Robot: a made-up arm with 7 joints.
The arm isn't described. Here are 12 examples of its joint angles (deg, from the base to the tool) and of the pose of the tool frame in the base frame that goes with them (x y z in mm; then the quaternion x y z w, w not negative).
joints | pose
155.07 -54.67 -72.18 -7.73 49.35 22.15 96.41 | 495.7 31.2 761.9 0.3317 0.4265 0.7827 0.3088
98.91 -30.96 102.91 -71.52 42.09 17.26 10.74 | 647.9 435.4 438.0 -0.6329 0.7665 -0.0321 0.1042
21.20 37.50 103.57 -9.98 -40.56 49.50 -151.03 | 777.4 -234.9 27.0 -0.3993 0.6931 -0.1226 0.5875
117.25 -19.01 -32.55 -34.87 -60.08 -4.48 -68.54 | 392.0 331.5 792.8 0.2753 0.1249 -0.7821 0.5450
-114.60 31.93 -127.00 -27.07 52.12 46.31 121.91 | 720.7 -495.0 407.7 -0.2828 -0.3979 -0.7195 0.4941
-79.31 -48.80 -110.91 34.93 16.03 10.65 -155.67 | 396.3 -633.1 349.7 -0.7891 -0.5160 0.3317 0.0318
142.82 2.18 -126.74 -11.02 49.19 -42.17 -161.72 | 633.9 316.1 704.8 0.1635 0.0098 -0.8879 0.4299
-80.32 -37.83 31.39 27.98 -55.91 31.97 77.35 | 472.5 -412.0 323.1 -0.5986 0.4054 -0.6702 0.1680
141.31 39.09 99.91 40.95 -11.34 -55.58 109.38 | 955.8 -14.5 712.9 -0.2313 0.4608 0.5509 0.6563
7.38 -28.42 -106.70 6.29 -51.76 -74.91 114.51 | 381.7 81.1 -167.5 0.9284 0.3458 -0.1241 0.0563
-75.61 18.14 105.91 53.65 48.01 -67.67 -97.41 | 787.3 -792.2 232.7 -0.3725 0.8070 0.2489 0.3848
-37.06 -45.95 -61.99 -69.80 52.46 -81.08 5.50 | 633.4 -532.9 49.4 -0.4709 0.5721 -0.3731 0.5583
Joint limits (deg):
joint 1: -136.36..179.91
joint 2: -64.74..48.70
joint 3: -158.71..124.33
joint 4: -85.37..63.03
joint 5: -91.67..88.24
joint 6: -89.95..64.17
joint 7: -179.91..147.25
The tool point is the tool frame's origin. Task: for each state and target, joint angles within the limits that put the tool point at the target. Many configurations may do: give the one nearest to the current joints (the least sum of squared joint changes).
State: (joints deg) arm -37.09 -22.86 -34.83 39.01 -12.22 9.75 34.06
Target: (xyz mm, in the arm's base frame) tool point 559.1 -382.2 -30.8
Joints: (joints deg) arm -14.48 -30.50 -31.13 45.88 5.05 -6.08 34.65
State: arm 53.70 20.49 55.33 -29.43 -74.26 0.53 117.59
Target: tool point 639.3 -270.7 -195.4
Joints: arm 10.47 15.13 66.53 -42.49 -79.07 -7.32 116.30
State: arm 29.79 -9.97 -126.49 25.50 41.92 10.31 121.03
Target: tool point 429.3 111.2 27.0
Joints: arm 45.32 -31.72 -139.60 36.99 38.77 3.30 120.00
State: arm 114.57 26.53 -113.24 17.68 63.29 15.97 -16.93
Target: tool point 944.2 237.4 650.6
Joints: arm 137.52 31.15 -88.27 53.27 88.24 -17.58 -27.30
